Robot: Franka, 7 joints.
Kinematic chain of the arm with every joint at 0, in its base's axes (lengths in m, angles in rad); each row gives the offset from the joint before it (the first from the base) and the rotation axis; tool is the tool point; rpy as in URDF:
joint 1: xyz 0 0 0.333 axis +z
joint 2: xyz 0 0 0 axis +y
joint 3: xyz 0 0 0.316 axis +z
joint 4: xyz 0.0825 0 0 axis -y
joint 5: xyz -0.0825 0 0.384 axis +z
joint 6: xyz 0 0 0 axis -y
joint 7: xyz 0.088 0 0 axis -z
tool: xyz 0 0 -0.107 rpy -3.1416 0 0
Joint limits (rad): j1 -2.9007..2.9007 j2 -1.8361..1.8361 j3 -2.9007..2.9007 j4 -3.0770..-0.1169 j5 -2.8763..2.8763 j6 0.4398..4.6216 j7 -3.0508..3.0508
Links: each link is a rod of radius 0.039 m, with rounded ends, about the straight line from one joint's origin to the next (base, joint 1, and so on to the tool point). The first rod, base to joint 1, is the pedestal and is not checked.
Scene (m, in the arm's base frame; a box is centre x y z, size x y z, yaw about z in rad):
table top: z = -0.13
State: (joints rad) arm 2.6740 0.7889 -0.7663 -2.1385 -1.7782 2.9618 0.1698
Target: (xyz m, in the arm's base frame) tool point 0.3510 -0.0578 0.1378
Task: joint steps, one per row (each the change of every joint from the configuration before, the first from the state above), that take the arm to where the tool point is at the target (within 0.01 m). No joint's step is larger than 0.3 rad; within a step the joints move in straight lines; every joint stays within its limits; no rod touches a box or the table.
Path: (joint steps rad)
1: -0.2587 0.1622 -0.1029 -0.1291 -0.0066 -0.0591 0.0000
2: -0.2587 0.1621 -0.1030 -0.1292 -0.0066 -0.0592 0.0000
3: -0.2587 0.1622 -0.1029 -0.1291 -0.0066 -0.0591 0.0000
4: -0.2587 0.1622 -0.1029 -0.1291 -0.0065 -0.0592 0.0000

